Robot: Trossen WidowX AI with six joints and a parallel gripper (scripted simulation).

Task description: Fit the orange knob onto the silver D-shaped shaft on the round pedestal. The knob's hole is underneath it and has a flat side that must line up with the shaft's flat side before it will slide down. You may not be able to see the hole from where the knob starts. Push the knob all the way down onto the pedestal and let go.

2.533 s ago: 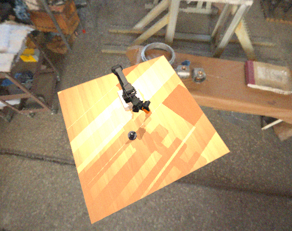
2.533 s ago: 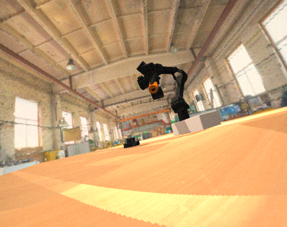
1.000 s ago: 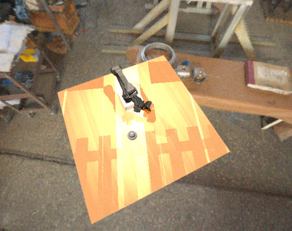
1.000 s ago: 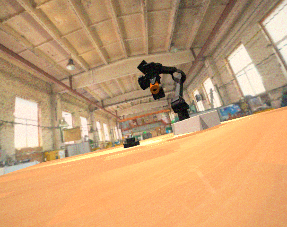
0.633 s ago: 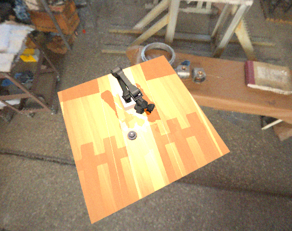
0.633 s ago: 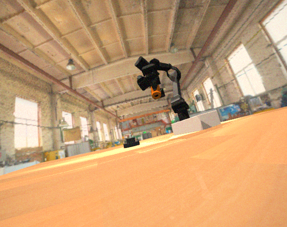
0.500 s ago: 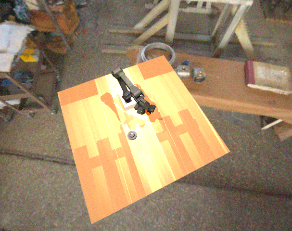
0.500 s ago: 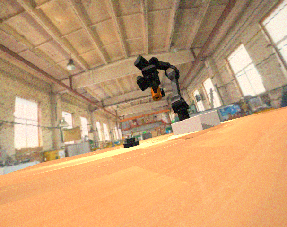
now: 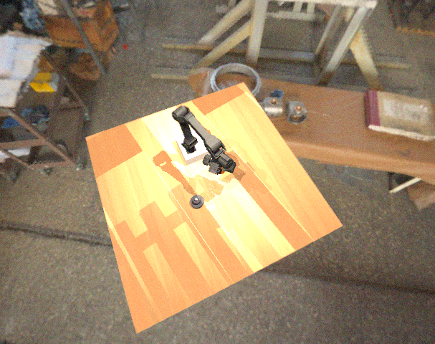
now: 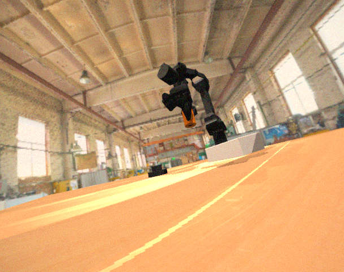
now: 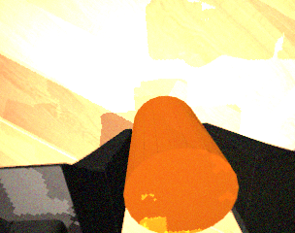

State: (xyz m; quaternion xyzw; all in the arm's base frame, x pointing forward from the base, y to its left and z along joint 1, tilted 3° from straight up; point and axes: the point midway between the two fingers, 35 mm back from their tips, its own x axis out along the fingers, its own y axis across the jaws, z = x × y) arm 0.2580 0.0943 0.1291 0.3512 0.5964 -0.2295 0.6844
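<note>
The round dark pedestal lies 70 mm ahead of my gripper tip, 200 mm to the right of it and 130 mm below it. Also, from my gripper tip: orange knob: 30 mm above.
</note>
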